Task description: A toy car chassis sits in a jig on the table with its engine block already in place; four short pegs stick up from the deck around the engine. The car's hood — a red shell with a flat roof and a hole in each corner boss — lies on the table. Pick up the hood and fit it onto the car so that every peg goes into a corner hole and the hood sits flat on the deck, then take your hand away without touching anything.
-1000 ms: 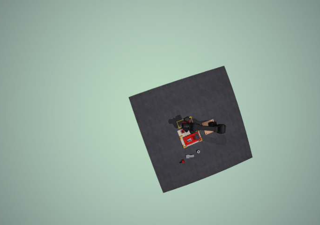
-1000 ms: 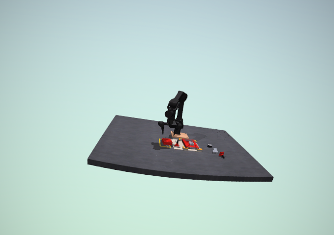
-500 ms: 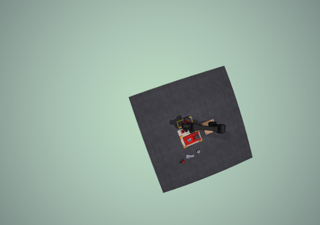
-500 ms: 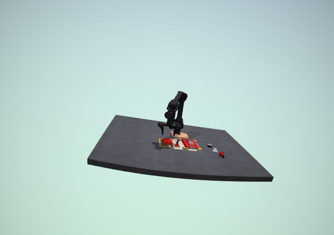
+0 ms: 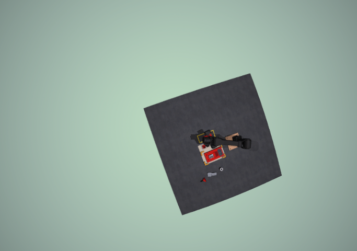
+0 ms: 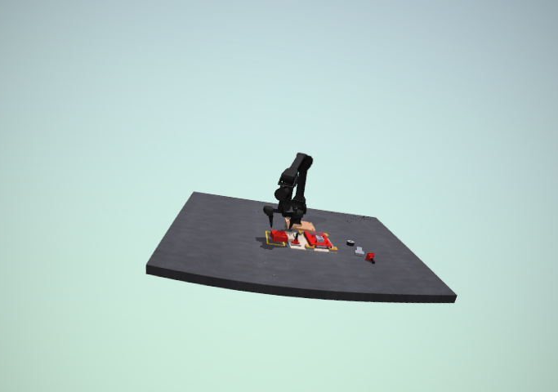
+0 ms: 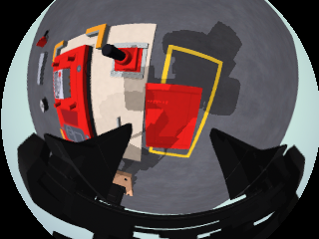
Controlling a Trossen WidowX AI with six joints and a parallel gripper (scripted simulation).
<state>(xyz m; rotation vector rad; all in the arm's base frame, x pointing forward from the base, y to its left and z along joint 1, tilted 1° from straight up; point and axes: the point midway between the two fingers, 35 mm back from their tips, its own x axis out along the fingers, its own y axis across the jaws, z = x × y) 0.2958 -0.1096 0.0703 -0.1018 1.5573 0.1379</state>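
Right now the red hood is 4 cm below my gripper tip. From my gripper tip the other things lie so: small wheel (4 cm behind, 38 cm to the left, 4 cm below); jig (17 cm to the left, 4 cm below).
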